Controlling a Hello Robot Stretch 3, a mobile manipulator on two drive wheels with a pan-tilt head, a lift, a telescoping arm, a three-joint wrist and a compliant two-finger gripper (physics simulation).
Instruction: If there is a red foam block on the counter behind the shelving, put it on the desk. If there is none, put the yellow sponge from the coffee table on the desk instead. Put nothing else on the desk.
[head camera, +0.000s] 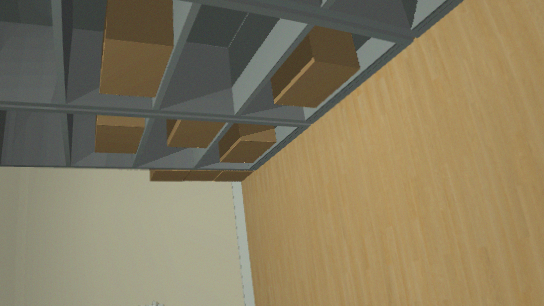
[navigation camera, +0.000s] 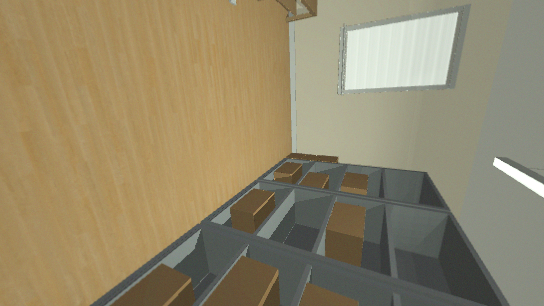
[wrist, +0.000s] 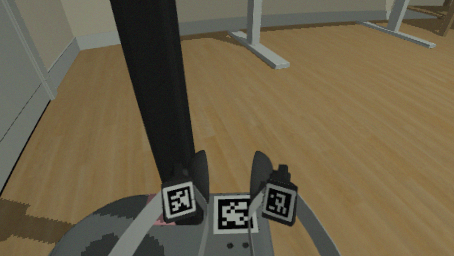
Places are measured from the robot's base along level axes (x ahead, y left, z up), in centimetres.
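Pixels of known places: gripper, fingertip midpoint: (wrist: 230, 168).
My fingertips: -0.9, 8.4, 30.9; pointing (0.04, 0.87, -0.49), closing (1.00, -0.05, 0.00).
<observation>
Behind a point stands the place of what it marks, as x, y, z.
The grey shelving (head camera: 125, 112) (navigation camera: 285, 245) shows from above in the head view and the navigation view, with brown boxes in several compartments. White legs with long feet (wrist: 254, 25) @[17.3, 127.8, 13.8], which look like a desk's, stand at the top of the wrist view; their top is out of view. Part of a wooden table (navigation camera: 309, 9) @[244.0, 188.2, 42.4] (wrist: 447, 22) @[185.0, 170.9, 11.4] shows at the top of the navigation view and the top right of the wrist view. The counter, a red foam block and a yellow sponge do not show. My gripper (wrist: 230, 168) @[-0.9, 8.4, 30.9] is open and empty, above the robot's base.
The black mast (wrist: 155, 85) @[-6.5, 11.6, 37.0] rises left of the gripper. A grey-white panel (wrist: 25, 65) @[-73.3, 69.6, 18.3] stands at the left of the wrist view. More brown boxes (head camera: 185, 175) @[321.1, -0.3, 55.1] (navigation camera: 312, 158) @[319.0, -1.7, 43.5] lie beyond the shelving's far edge, near the wall. A window (navigation camera: 400, 55) @[297.0, 140.2, 150.7] is in the wall.
</observation>
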